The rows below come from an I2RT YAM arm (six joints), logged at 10 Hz.
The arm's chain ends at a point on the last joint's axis. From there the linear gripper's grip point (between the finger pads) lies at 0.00 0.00 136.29 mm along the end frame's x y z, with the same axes.
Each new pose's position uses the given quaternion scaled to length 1; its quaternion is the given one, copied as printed.
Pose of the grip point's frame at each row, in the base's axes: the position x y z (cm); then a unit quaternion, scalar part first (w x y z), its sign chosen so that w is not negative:
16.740 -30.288 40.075 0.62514 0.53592 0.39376 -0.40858
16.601 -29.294 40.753 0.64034 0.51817 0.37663 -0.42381
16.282 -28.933 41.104 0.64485 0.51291 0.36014 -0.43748
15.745 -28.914 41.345 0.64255 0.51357 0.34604 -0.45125
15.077 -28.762 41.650 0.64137 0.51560 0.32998 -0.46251
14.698 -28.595 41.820 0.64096 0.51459 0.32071 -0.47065
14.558 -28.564 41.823 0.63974 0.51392 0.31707 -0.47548
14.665 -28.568 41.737 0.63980 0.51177 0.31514 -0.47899
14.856 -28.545 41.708 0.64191 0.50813 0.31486 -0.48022
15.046 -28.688 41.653 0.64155 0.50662 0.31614 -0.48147
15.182 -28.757 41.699 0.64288 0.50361 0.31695 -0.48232
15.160 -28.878 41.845 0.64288 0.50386 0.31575 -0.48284
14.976 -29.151 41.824 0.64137 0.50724 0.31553 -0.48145
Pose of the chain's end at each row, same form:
15.999 -16.770 38.501 0.62514 0.53592 0.39376 -0.40858
16.013 -15.899 38.309 0.64034 0.51817 0.37663 -0.42381
16.068 -15.623 38.181 0.64485 0.51291 0.36014 -0.43748
16.001 -15.663 38.169 0.64255 0.51357 0.34604 -0.45125
15.808 -15.588 38.235 0.64137 0.51560 0.32998 -0.46251
15.696 -15.490 38.213 0.64096 0.51459 0.32071 -0.47065
15.690 -15.493 38.134 0.63974 0.51392 0.31707 -0.47548
15.851 -15.528 37.954 0.63980 0.51177 0.31514 -0.47899
15.998 -15.533 37.819 0.64191 0.50813 0.31486 -0.48022
16.166 -15.680 37.744 0.64155 0.50662 0.31614 -0.48147
16.249 -15.765 37.721 0.64288 0.50361 0.31695 -0.48232
16.258 -15.893 37.854 0.64288 0.50386 0.31575 -0.48284
16.116 -16.142 37.922 0.64137 0.50724 0.31553 -0.48145

